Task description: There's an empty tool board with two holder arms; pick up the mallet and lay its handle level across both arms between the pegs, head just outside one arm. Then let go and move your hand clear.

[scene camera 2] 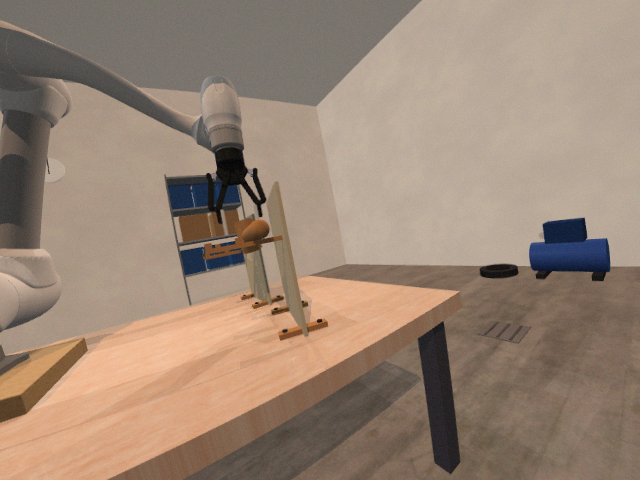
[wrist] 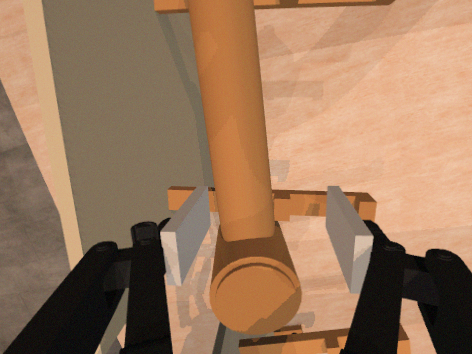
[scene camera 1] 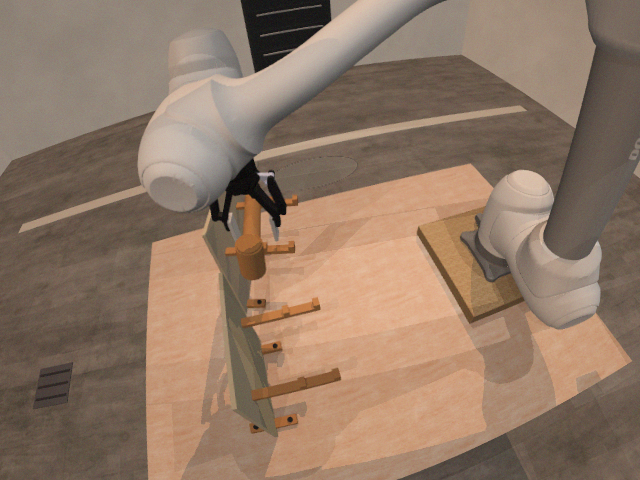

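Seen in the pictures: gripper, between the fingertips: [scene camera 2: 243, 233] [wrist: 266, 206] [scene camera 1: 257, 237]; arm's base, origin of its link: [scene camera 1: 498, 250].
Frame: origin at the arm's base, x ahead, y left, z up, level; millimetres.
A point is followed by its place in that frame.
Observation:
The wooden mallet [scene camera 1: 252, 217] @[x 655, y -125, z 216 mm] [scene camera 2: 256, 230] @[x 634, y -266, z 194 mm] [wrist: 232, 120] @[x 658, y -133, z 216 mm] lies with its handle across the two holder arms of one greenish board [wrist: 120, 125] @[x 718, y -146, z 239 mm]. Its thick head, upright, is just outside the nearer arm [scene camera 1: 281, 248] @[x 605, y -48, z 176 mm] [wrist: 320, 204] @[x 612, y -52, z 176 mm] in scene camera 1's view; the other arm [scene camera 1: 289, 201] @[x 562, y -194, z 176 mm] is under the far part of the handle. In the wrist view a peg shows close to the handle's right edge, and another stands at the arm's tip. Whether the handle touches a peg I cannot tell. My gripper [scene camera 1: 252, 230] @[x 651, y -70, z 204 mm] [scene camera 2: 239, 215] [wrist: 266, 206] @[x 651, y -70, z 204 mm] is open, fingers on either side of the handle near the head, touching neither.
A second board with two arms [scene camera 1: 281, 311] @[x 632, y 100, z 160 mm] [scene camera 1: 297, 385] @[x 631, y 256, z 160 mm] stands nearer scene camera 1 on the wooden table [scene camera 1: 361, 289] @[x 422, y -24, z -44 mm] [scene camera 2: 413, 299] @[x 972, y -327, z -44 mm]. The upper board rises close beside my left finger. The robot base stands on a wooden plinth [scene camera 1: 439, 235] @[x 146, y -111, z -5 mm].

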